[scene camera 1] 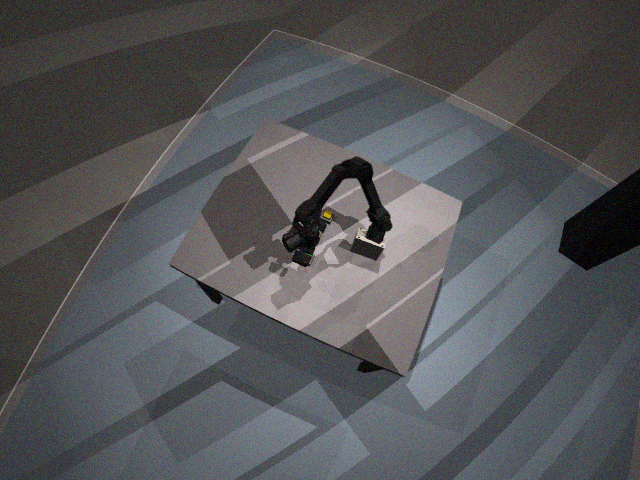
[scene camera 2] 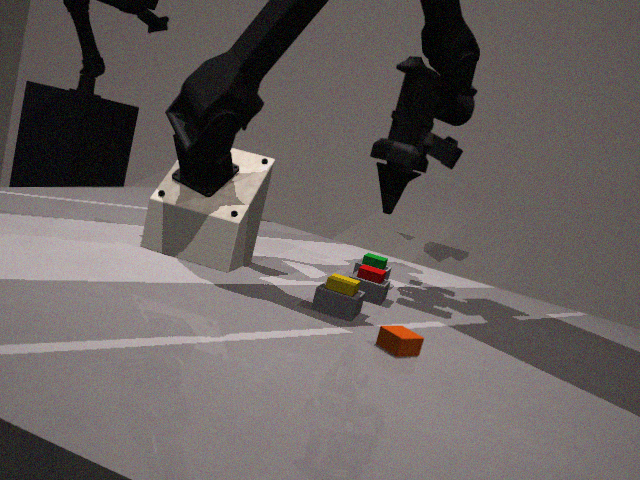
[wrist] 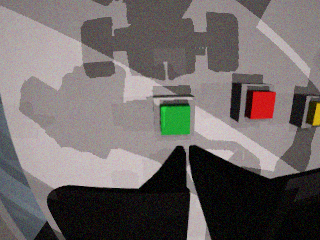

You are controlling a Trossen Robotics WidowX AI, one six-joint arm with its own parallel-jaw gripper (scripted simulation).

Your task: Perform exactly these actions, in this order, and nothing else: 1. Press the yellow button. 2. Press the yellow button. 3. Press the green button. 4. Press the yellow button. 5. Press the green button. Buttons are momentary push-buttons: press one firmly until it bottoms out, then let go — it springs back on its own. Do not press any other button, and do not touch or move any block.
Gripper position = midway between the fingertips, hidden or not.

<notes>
The gripper (scene camera 2: 386,213) is shut and holds nothing. Also in view: an orange block (scene camera 2: 398,340), a red button (wrist: 260,104) and a green button (wrist: 174,118).
The gripper also shows in the wrist view (wrist: 185,152). The wrist view misses the orange block: it is out of frame.
</notes>
